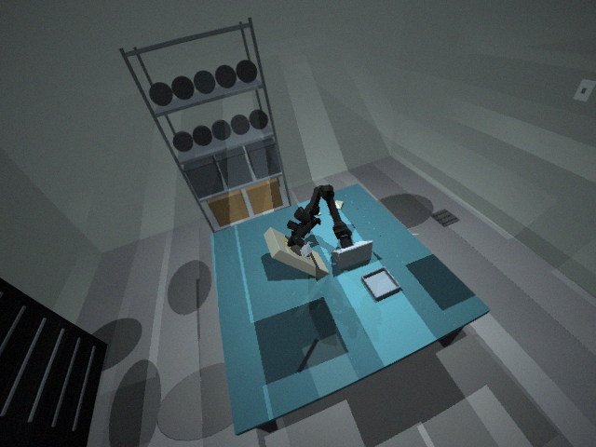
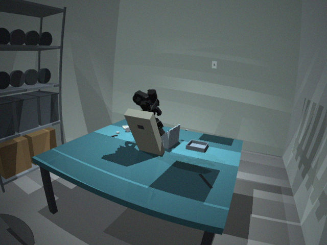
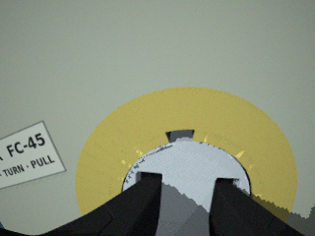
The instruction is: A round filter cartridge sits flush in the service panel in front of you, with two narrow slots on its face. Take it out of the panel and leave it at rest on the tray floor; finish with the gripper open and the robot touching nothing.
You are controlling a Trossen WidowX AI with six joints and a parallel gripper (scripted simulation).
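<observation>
Now: the round filter cartridge 1 cm ahead of my gripper tip and 1 cm below it. Also, from my gripper tip: service panel: 4 cm behind, 8 cm below; then tray: 42 cm behind, 27 cm to the left, 25 cm below.
</observation>
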